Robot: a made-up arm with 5 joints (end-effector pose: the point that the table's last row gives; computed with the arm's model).
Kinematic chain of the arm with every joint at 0, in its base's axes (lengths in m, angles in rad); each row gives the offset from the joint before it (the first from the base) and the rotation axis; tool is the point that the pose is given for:
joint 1: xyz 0 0 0.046 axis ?
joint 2: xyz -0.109 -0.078 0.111 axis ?
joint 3: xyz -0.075 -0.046 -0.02 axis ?
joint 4: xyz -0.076 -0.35 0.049 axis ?
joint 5: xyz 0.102 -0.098 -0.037 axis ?
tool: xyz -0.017 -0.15 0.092
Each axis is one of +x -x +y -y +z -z.
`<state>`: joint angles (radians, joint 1 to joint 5).
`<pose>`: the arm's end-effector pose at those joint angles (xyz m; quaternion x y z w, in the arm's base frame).
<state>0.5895 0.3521 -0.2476 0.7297 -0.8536</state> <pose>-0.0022 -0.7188 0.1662 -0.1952 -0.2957 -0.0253 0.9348</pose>
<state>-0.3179 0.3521 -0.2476 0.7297 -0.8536</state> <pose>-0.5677 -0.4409 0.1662 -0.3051 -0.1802 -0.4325 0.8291</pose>
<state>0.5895 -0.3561 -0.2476 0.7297 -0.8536</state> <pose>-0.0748 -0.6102 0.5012 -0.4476 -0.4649 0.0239 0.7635</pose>
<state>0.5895 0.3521 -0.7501 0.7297 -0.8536</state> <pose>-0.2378 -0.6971 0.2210 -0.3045 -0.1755 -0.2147 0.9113</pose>
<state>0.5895 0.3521 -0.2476 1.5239 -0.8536</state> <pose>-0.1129 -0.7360 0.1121 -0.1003 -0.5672 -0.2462 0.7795</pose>
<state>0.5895 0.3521 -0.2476 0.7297 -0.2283</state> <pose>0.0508 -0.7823 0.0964 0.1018 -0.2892 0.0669 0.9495</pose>
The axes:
joint 1: +z
joint 2: +x
joint 3: +z
joint 4: -y
joint 5: +x

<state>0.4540 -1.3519 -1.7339 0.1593 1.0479</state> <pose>-0.6389 -0.4762 0.1158 0.0100 -0.7438 -0.0802 0.6635</pose>
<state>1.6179 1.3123 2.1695 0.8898 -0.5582</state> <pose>0.1885 0.3256 0.3504 -0.9025 0.1574 -0.3976 0.0518</pose>
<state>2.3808 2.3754 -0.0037 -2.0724 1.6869</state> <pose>0.1398 -0.5424 -0.2714 0.5832 -0.7240 0.1040 0.3534</pose>
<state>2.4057 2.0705 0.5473 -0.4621 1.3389</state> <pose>-0.2608 -0.2104 -0.2713 -0.2328 -0.9146 -0.0572 0.3257</pose>
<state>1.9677 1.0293 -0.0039 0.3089 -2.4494</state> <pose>0.3264 -0.0545 -0.0948 -0.3799 -0.5212 0.5399 0.5409</pose>
